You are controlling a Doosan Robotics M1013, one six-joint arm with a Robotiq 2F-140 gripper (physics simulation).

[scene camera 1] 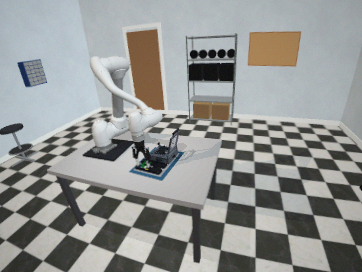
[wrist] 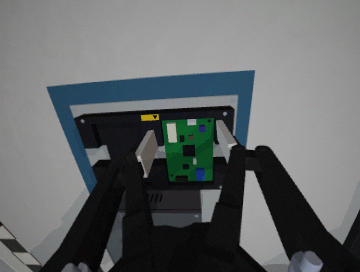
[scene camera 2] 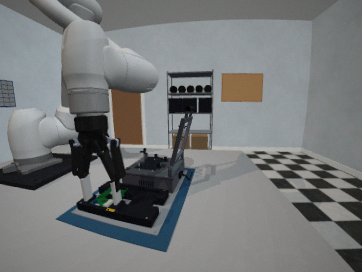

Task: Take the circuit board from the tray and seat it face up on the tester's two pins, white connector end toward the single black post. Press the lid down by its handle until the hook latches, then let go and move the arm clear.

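Frame: origin at the arm's base, x left, y back, z up, level; millimetres.
Where they show: gripper, fingertip midpoint: point(scene camera 1: 143, 166) point(wrist: 185, 134) point(scene camera 2: 102, 200); arm's base at its link origin: point(scene camera 1: 104, 148) point(scene camera 2: 35, 165).
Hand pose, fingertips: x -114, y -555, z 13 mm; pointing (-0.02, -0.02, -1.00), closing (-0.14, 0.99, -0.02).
Observation:
Each offset is from my fingertips to the top centre of the thing. "pt": to the spot under its first point. Level surfaces: height alone.
The green circuit board {dx +34, dy +4, dz -1 mm} point(wrist: 189, 150) point(scene camera 2: 104, 198) lies face up in the black tray {pt dx -22, dy -96, dz -1 mm} point(wrist: 115, 119) point(scene camera 2: 135, 216), its white connectors at the edge near the yellow label. My gripper point(wrist: 185, 134) point(scene camera 2: 101, 194) is open and empty, pointing down over the board. In the wrist view one light fingertip is on each side of the board, with a wider gap on the left than on the right. The fingertips are low, near tray height; whether they touch it I cannot tell. The tester {pt dx +122, dy -85, dz +24 mm} point(scene camera 2: 150, 177) point(scene camera 1: 160, 153) stands behind the tray with its lid point(scene camera 2: 181, 142) point(scene camera 1: 173, 143) raised. Its pins are too small to make out.
The tray and tester stand on a blue-edged mat {dz -27 mm} point(scene camera 2: 171, 235) point(wrist: 150, 82) on the grey table {dz -29 mm} point(scene camera 1: 185, 189). The arm's base stands on a black plate point(scene camera 1: 90, 153) at the left. A side knob {pt dx +213, dy -182, dz +1 mm} point(scene camera 2: 186, 175) sticks out from the tester.

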